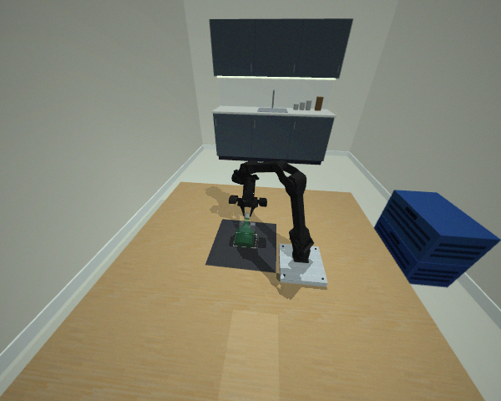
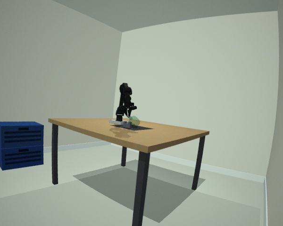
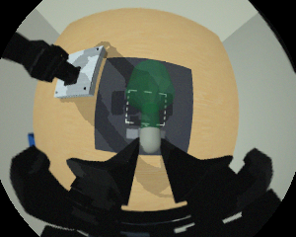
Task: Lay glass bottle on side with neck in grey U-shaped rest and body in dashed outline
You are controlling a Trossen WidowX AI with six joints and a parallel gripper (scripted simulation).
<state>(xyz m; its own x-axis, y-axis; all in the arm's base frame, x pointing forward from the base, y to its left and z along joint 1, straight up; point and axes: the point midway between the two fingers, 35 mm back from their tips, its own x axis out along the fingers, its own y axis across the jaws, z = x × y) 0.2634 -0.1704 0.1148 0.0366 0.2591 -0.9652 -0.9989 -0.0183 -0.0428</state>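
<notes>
The green glass bottle lies 50 mm to the left of my gripper tip and 20 mm below it. Round my gripper tip: dark mat 80 mm to the left, 110 mm below.
</notes>
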